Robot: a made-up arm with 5 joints. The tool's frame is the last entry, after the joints.
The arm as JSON. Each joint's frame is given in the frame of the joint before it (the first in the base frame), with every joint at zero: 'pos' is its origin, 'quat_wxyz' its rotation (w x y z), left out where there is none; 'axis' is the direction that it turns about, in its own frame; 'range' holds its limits. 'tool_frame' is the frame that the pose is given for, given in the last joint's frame.
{
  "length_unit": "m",
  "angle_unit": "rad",
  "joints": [
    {
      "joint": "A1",
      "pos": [
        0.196,
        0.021,
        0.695
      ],
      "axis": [
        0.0,
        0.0,
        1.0
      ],
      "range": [
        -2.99,
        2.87
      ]
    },
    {
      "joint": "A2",
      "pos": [
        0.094,
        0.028,
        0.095
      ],
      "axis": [
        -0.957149,
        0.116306,
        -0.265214
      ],
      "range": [
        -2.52,
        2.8
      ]
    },
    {
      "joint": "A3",
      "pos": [
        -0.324,
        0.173,
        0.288
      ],
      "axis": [
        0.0,
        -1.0,
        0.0
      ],
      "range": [
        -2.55,
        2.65
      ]
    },
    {
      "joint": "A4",
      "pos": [
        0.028,
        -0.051,
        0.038
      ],
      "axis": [
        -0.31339,
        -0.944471,
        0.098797
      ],
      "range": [
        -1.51,
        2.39
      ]
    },
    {
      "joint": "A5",
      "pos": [
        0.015,
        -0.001,
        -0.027
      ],
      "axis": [
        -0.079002,
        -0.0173,
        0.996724
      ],
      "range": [
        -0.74,
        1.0
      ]
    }
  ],
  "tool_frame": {
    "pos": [
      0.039,
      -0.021,
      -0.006
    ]
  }
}
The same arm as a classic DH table. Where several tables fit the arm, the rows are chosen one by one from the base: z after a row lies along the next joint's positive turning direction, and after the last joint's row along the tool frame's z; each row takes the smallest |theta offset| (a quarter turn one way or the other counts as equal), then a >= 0, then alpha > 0; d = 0 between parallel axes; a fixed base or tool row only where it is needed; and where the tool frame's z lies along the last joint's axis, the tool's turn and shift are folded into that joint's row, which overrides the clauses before.
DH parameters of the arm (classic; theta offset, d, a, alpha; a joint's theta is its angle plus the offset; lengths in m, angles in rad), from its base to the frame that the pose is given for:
base (fixed): 0.1067 0 0.1971 0
A1: 1.3431 0.7653 0.0391 -1.8392
A2: 1.5386 0.1437 -0.3641 -1.6874
A3: -0.5757 -0.0505 -0.0447 0.3348
A4: -1.2111 -0.0491 -0.0127 1.4308
A5: -1.0432 -0.4432 -0.0289 0.081
tool (fixed): -1.7864 0.4082 0 0
Joint limits (rad, base to tool): -2.99..2.87 -2.52..2.8 -2.55..2.65 -1.51..2.39 -0.74..1

